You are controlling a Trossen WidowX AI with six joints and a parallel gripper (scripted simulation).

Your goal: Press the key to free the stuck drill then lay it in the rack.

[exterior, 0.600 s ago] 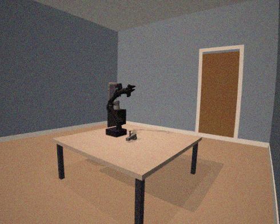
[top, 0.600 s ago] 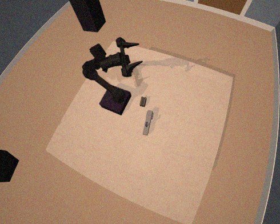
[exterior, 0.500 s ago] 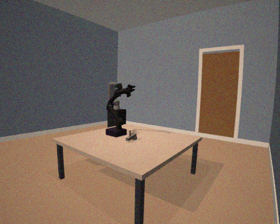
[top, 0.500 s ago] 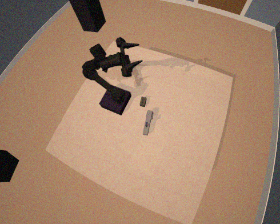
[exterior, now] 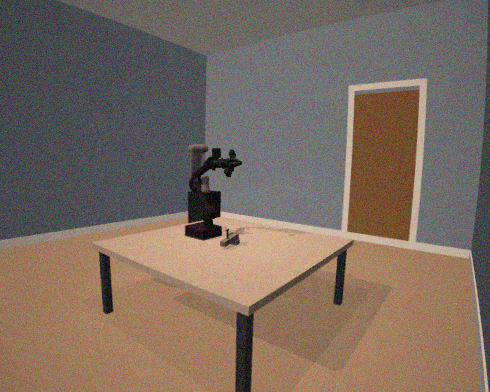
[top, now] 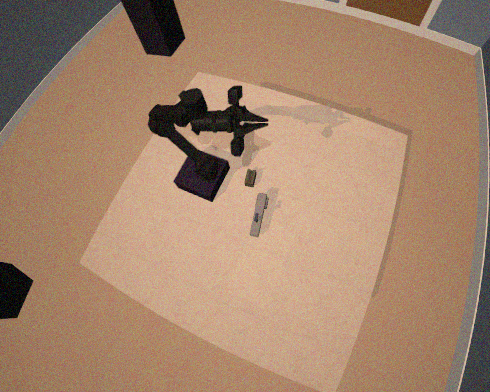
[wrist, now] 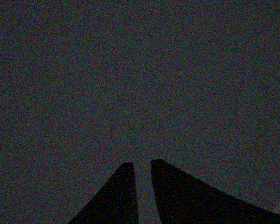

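The drill is 490 mm below my gripper tip, 90 mm to the right of it and 10 mm behind it. Also, from my gripper tip: dark block: 520 mm below, 100 mm behind, 50 mm to the left.
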